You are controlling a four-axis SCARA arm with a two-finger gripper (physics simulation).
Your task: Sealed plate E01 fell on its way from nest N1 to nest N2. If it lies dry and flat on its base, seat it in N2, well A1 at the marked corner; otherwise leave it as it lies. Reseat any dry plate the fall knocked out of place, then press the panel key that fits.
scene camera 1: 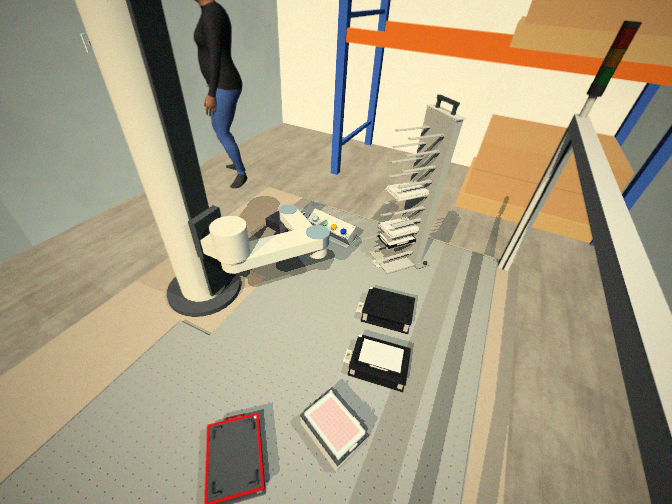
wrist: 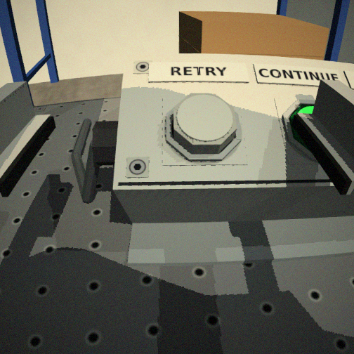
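Observation:
The key panel (scene camera 1: 335,228) (wrist: 142,115) stands at the back of the table. In the wrist view its white RETRY key (wrist: 204,120) is near the middle, and its green CONTINUE key (wrist: 304,120) looks bright, partly behind the right finger. My gripper (wrist: 173,98) is open and empty at the panel; in the scene view the arm hides its fingers. A plate with a pink face (scene camera 1: 333,423) and dark-edged white rim lies turned askew on the table. A white plate (scene camera 1: 381,354) sits in the nearer black nest (scene camera 1: 379,375). The farther black nest (scene camera 1: 388,308) shows a dark top. Labels E01, N1 and N2 are not readable.
A red-edged dark tray (scene camera 1: 235,458) lies at the front left. A tall plate rack (scene camera 1: 444,141) with several shelves and plates stands right of the panel. A signal tower (scene camera 1: 613,59) rises at the right. A person (scene camera 1: 217,59) stands behind the arm's column (scene camera 1: 135,135).

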